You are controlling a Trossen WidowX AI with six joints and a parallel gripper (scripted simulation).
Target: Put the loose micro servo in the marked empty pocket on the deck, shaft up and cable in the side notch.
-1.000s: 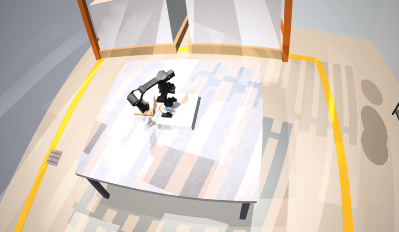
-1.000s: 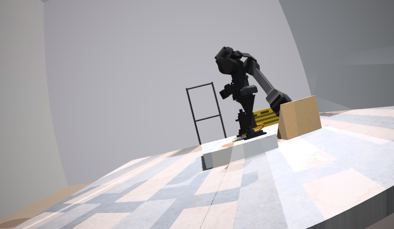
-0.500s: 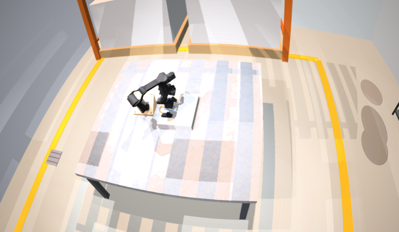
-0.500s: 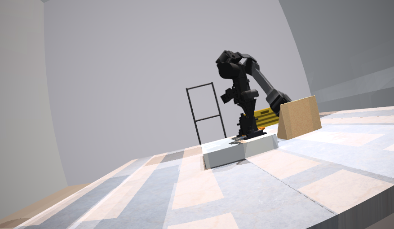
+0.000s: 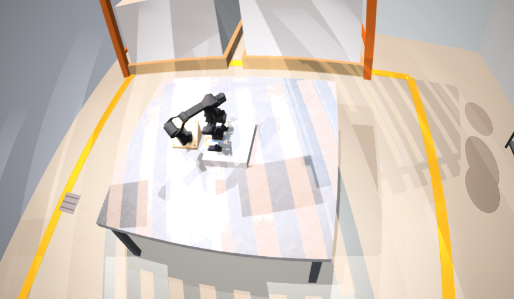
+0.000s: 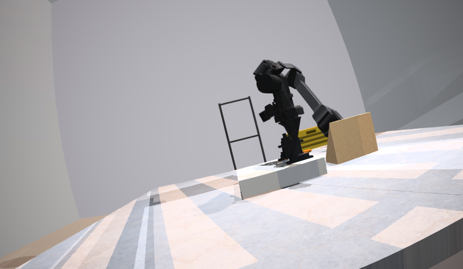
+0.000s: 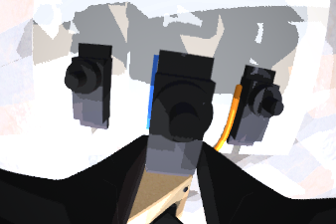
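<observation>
Right now the white deck block is 12 cm ahead of my gripper tip, 1 cm to the right of it and 8 cm below it.
</observation>
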